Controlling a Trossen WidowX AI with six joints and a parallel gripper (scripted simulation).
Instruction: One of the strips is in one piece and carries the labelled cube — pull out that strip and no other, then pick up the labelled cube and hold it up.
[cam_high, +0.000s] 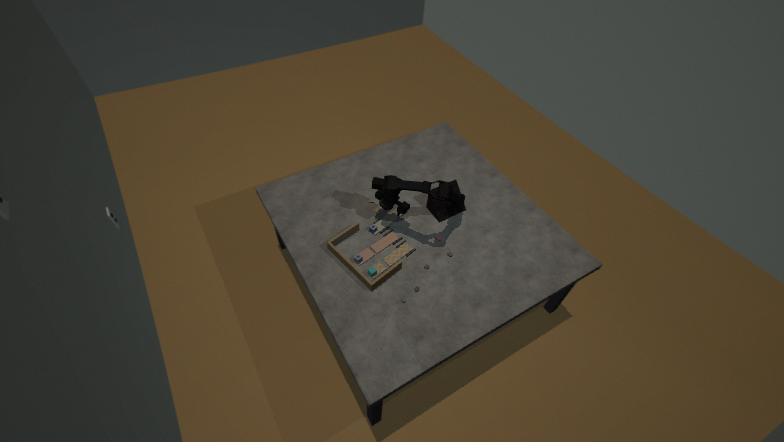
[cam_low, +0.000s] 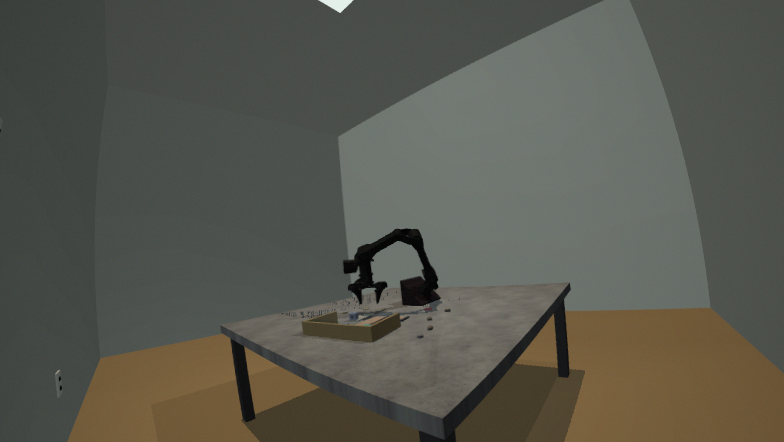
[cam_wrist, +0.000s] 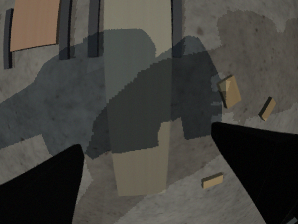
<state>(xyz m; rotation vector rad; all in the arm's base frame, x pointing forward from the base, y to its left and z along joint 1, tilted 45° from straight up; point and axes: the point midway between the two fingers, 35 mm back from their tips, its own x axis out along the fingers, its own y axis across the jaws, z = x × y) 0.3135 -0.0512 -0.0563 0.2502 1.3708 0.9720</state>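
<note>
Now: gripper tip 5 cm above the pale strip, 2 cm short of it and 1 cm to the right of it. From my gripper tip the other things lie so: red bit 23 cm to the left, 16 cm behind, 4 cm below.
</note>
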